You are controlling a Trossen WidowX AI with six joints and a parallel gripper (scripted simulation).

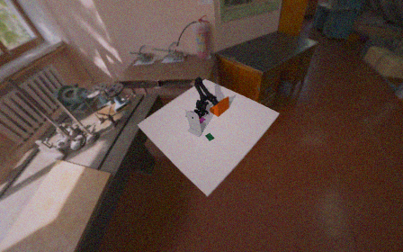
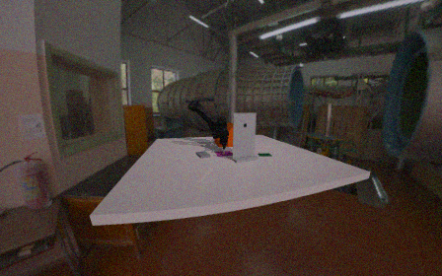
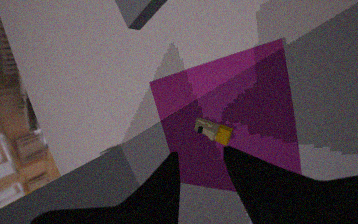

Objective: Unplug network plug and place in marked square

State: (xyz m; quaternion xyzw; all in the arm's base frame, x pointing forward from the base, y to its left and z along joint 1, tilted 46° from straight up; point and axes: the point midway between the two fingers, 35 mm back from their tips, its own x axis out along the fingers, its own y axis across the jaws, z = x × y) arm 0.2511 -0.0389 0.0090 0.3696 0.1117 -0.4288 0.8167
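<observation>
My gripper tip is 30 mm above the network plug, 10 mm to the left of it and 10 mm short of it. Round my gripper tip: grey upright panel (150 mm ahead, 110 mm to the left, 100 mm above); then green square (280 mm to the left, 90 mm ahead, 40 mm below); then magenta square (40 mm below).
</observation>
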